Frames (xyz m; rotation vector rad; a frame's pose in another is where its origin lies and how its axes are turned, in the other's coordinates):
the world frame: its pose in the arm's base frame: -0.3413 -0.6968 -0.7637 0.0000 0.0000 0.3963
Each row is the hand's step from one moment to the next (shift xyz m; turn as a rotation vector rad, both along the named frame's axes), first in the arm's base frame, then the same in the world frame.
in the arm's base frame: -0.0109 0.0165 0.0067 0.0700 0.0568 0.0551
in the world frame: -0.0037 0.0194 0.0067 0.0865 0.0254 0.0551
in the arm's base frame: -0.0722 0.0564 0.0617 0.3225 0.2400 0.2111
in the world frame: -0.0448 0.0799 0.0617 0.3901 0.0969 0.2111
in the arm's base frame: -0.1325 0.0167 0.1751 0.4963 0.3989 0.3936
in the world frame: -0.1158 0.0666 0.1751 0.6118 0.1764 0.3936
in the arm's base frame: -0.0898 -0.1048 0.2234 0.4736 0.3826 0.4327
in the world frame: -0.1233 -0.0620 0.2234 0.5846 0.1701 0.4327
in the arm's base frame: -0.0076 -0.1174 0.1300 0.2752 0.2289 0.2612
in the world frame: -0.0523 -0.1054 0.1300 0.3422 0.1049 0.2612
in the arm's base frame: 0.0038 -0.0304 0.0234 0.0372 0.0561 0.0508
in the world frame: -0.0082 -0.0295 0.0234 0.0560 0.0374 0.0508
